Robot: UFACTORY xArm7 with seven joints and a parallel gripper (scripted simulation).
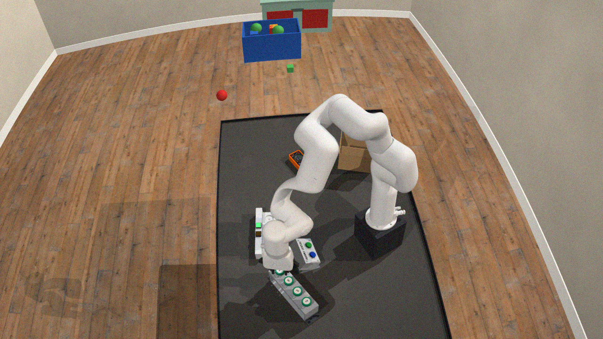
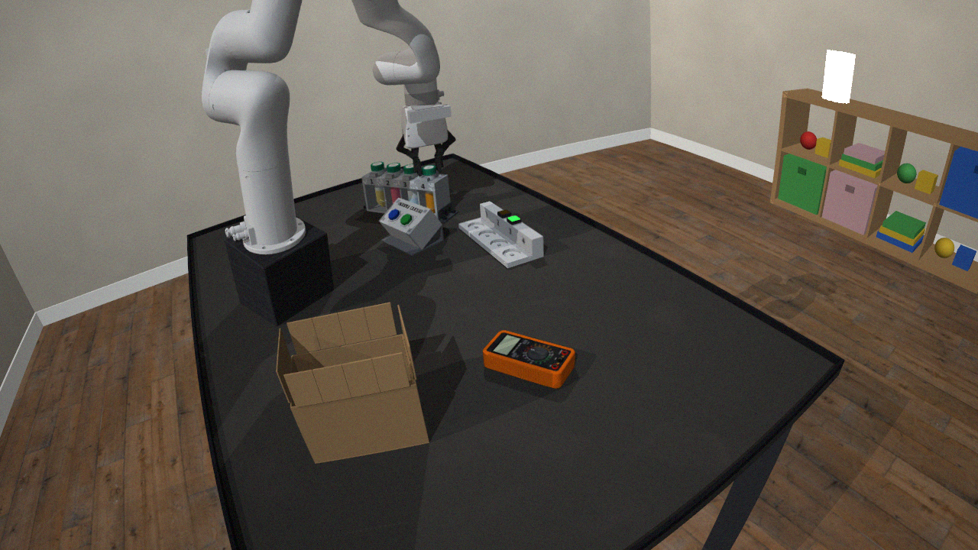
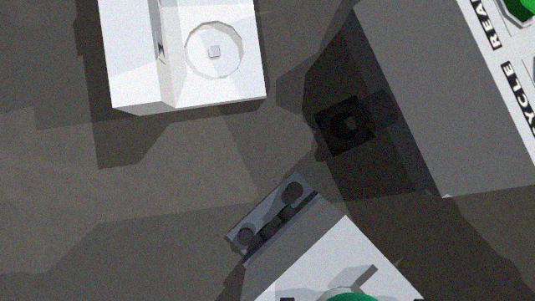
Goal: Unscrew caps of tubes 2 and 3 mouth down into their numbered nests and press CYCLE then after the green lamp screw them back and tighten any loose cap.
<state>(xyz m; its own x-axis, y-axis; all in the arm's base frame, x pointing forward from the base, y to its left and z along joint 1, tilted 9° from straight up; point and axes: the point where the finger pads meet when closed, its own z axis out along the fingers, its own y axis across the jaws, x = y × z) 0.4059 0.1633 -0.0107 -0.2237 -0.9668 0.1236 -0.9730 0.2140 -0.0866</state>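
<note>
My hand is 10 mm above the cap. From my hand the other things lie so: blue key 130 mm behind, 80 mm to the right, 60 mm below; green key 120 mm to the right, 120 mm behind, 60 mm below; key housing 110 mm behind, 100 mm to the right, 70 mm below.
</note>
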